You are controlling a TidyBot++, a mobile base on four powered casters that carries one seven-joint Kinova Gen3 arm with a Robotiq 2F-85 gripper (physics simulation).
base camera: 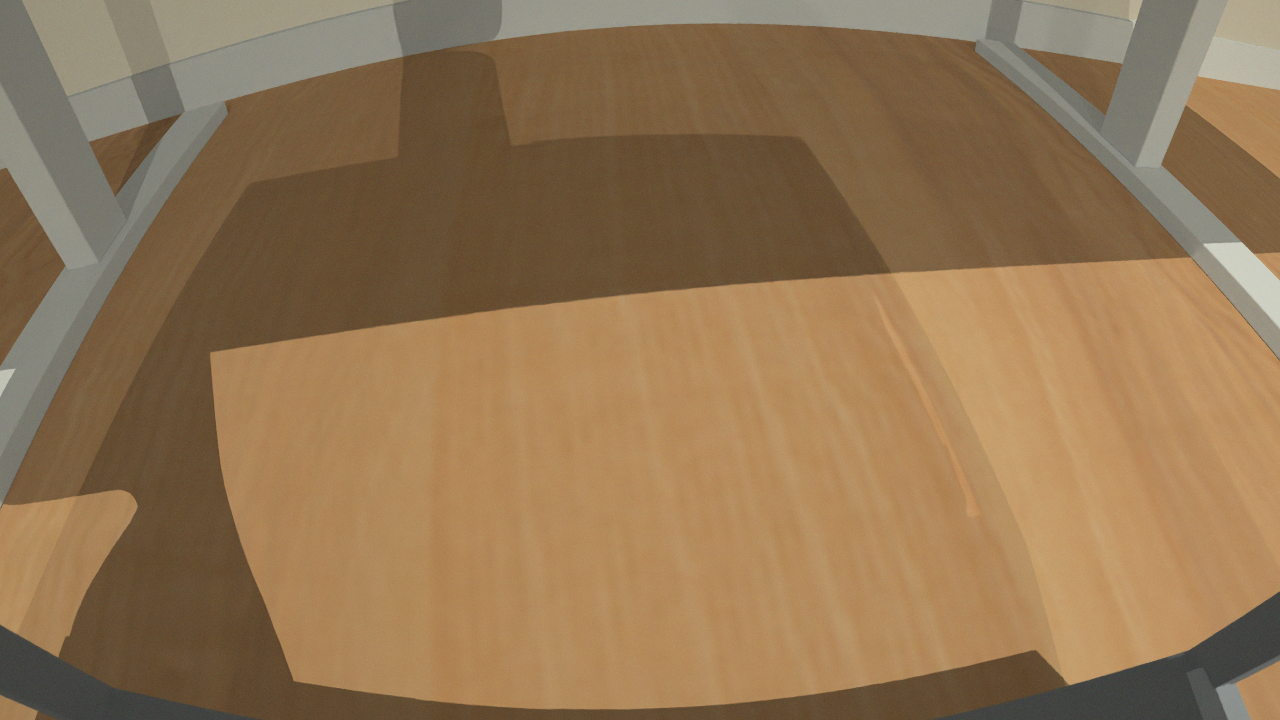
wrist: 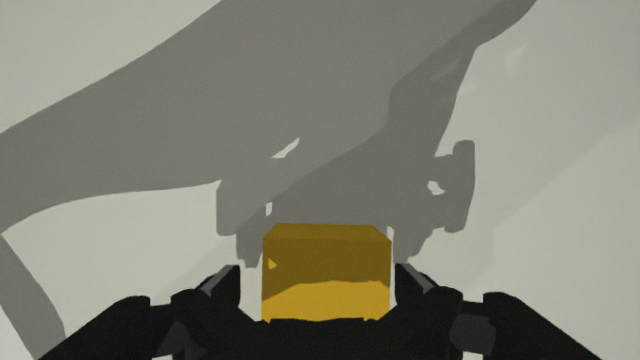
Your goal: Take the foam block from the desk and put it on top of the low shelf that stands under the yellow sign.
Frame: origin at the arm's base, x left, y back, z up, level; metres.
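Seen in the pictures: gripper, between the fingertips: (wrist: 317,281).
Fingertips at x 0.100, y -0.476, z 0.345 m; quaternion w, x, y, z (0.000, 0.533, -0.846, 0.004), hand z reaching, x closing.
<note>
A point is followed by its place in that frame.
The yellow foam block (wrist: 326,260) @(x 0.116, y -0.487, z 0.368 m) stands on the pale desk top (wrist: 560,240) @(x 0.047, y -0.625, z 0.323 m) in the lower middle of the wrist view. My gripper (wrist: 317,281) @(x 0.101, y -0.476, z 0.345 m) is open, with one finger on each side of the block. A gap shows between the block and the left finger. The gap at the right finger is much narrower. The block's near end is hidden behind the dark gripper body. The low shelf and the yellow sign do not show in either view.
In the base camera view, a grey metal leg (base camera: 58,152) @(x 0.580, y -0.608, z -0.245 m) stands at the left and another grey leg (base camera: 1163,80) @(x -0.609, y -0.713, z -0.255 m) at the right, both on floor rails. A wall with a pale baseboard (base camera: 295,40) @(x 0.495, y -1.045, z -0.327 m) runs behind. Shadows lie across the wooden floor (base camera: 626,492) @(x 0.010, y -0.335, z -0.397 m) and the desk top.
</note>
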